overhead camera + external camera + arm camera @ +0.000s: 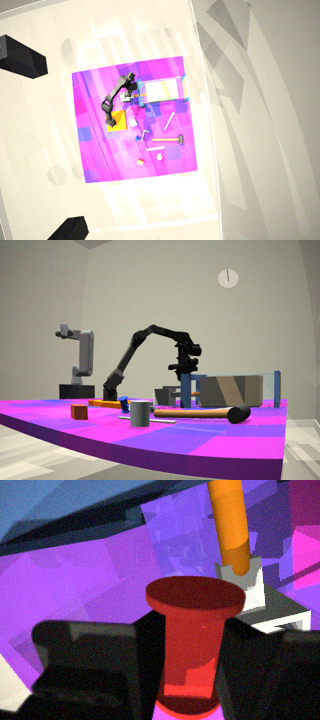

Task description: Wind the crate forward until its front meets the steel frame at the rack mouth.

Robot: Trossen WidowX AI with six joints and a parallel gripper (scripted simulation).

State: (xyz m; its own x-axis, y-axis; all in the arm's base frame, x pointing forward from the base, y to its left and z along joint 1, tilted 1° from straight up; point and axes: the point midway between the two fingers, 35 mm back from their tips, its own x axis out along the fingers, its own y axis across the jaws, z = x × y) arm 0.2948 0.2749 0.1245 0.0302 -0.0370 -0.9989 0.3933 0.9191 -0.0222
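My gripper tip is now 40 mm past the red-knobbed winch handle, 20 mm to the left of it and 10 mm above it. Also, from my gripper tip: hand winch: 110 mm behind, 50 mm to the right, 80 mm below; then red knob: 20 mm above; then blue frame: 70 mm ahead, 60 mm to the right, 10 mm below.
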